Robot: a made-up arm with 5 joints. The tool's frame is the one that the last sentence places.
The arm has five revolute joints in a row. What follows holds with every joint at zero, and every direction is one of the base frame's. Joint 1 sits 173 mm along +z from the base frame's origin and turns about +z. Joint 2 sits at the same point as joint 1 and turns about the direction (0, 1, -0.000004). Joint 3 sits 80 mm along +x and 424 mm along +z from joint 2 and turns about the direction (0, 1, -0.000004). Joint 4 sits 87 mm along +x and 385 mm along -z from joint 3 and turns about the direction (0, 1, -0.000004). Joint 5 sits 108 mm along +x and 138 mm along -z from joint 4 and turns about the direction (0, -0.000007, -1). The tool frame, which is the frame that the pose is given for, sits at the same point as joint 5; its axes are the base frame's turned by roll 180, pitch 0 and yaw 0 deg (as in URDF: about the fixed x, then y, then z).
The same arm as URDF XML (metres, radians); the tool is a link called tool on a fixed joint. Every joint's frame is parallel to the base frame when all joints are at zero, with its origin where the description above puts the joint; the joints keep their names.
<robot name="arm">
<link name="base_link"/>
<link name="link1"/>
<link name="link2"/>
<link name="link3"/>
<link name="link4"/>
<link name="link5"/>
<link name="tool"/>
<joint name="joint 1" type="continuous"><parent link="base_link"/><child link="link1"/><origin xyz="0 0 0.173"/><axis xyz="0 0 1"/></joint>
<joint name="joint 2" type="continuous"><parent link="link1"/><child link="link2"/><origin xyz="0 0 0"/><axis xyz="0 1 0"/></joint>
<joint name="joint 3" type="continuous"><parent link="link2"/><child link="link3"/><origin xyz="0.08 0 0.424"/><axis xyz="0 1 0"/></joint>
<joint name="joint 4" type="continuous"><parent link="link3"/><child link="link4"/><origin xyz="0.087 0 -0.385"/><axis xyz="0 1 0"/></joint>
<joint name="joint 5" type="continuous"><parent link="link4"/><child link="link5"/><origin xyz="0.108 0 -0.138"/><axis xyz="0 0 -1"/></joint>
<joint name="tool_fixed" type="fixed"><parent link="link5"/><child link="tool"/><origin xyz="0 0 0" rpy="3.1416 0 0"/></joint>
</robot>

